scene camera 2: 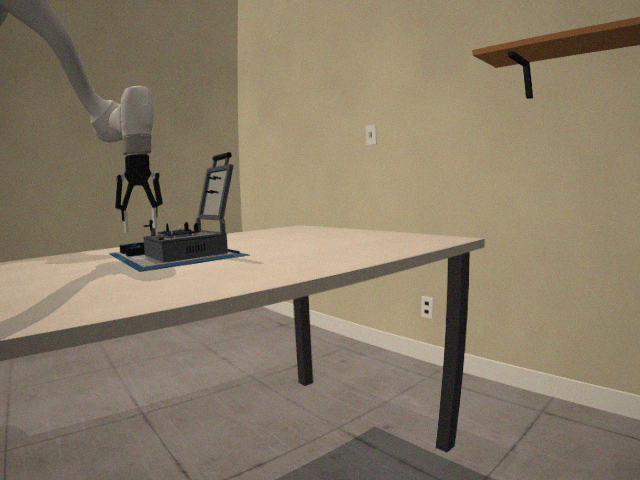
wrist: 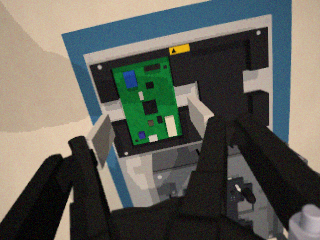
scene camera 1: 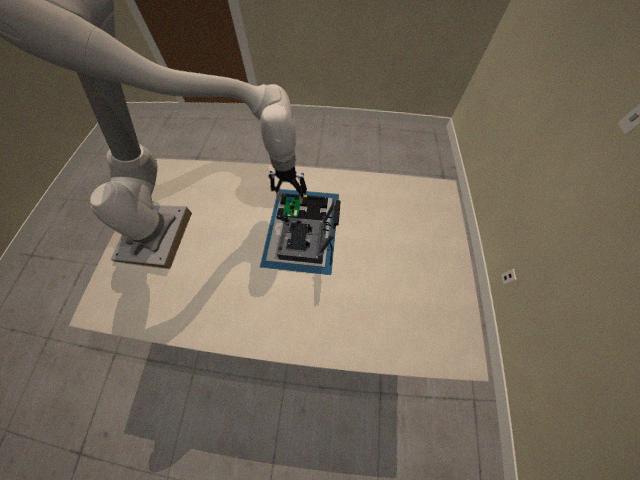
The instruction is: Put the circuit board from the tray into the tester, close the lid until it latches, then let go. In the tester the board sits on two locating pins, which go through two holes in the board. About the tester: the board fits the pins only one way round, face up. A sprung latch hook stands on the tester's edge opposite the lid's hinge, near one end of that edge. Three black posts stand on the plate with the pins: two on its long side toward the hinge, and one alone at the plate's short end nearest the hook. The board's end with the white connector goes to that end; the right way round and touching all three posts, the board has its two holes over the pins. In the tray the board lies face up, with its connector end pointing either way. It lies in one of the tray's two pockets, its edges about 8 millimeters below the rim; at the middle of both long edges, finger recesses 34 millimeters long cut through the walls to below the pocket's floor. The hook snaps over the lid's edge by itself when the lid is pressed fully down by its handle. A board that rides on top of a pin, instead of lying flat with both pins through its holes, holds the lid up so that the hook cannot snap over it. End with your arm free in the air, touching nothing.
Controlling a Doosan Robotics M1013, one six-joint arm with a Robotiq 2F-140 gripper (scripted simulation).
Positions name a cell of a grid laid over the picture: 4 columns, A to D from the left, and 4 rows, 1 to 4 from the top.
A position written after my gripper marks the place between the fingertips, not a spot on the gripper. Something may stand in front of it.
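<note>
In scene camera 2 I can see a tester lid (scene camera 2: B2), and my gripper (scene camera 2: A2) is there with it. The wrist view shows my gripper too (wrist: B2).
</note>
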